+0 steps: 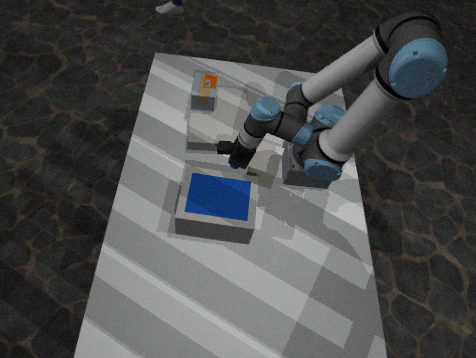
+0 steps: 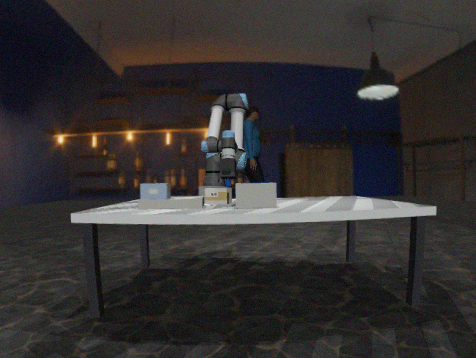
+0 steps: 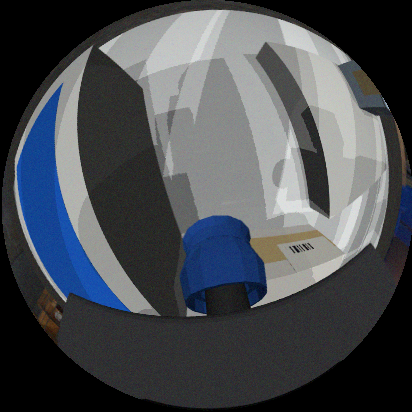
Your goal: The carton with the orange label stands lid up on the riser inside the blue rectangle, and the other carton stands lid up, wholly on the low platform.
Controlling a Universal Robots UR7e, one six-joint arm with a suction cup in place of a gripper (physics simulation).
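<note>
The carton with the orange label [image 1: 204, 90] [image 2: 154, 191] [image 3: 364, 88] stands at the far end of the low platform [image 1: 208, 124] [image 2: 176, 203]. The other carton [image 1: 265, 163] [image 2: 215, 196] [image 3: 299, 249] rests on the table between the riser and the robot base, with its tan tape and barcode label facing sideways. The riser [image 1: 215, 231] [image 2: 256, 195] carries the blue rectangle [image 1: 217, 197] [image 3: 34, 184], and nothing stands on it. My blue suction cup [image 1: 234, 165] [image 2: 228, 183] [image 3: 221, 245] hangs low just beside that carton's taped face, at the riser's far edge. It holds nothing.
The robot base [image 1: 293, 170] stands right behind the other carton. The riser's dark wall [image 3: 119, 184] is close on one side of the cup and the platform's edge [image 3: 315, 168] on the other. A person [image 2: 251, 142] stands behind the table.
</note>
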